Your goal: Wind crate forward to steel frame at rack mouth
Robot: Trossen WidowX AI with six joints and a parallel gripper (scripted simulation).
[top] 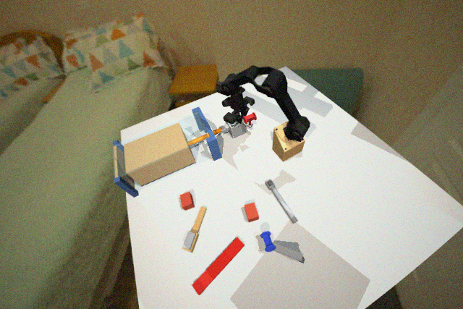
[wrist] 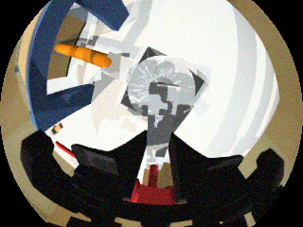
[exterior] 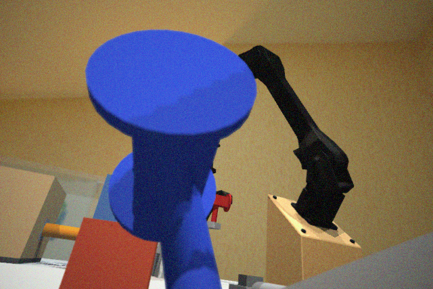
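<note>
Now: gripper tip 2 cm to the right of the grey crank arm, 2 cm below it and 1 cm past it. The rest, counted from my gripper tip: grey winch: 7 cm below, 5 cm to the right; winch drum: 7 cm below, 5 cm to the right, 2 cm ahead; red grip: 5 cm to the left, 4 cm above, 2 cm behind.
</note>
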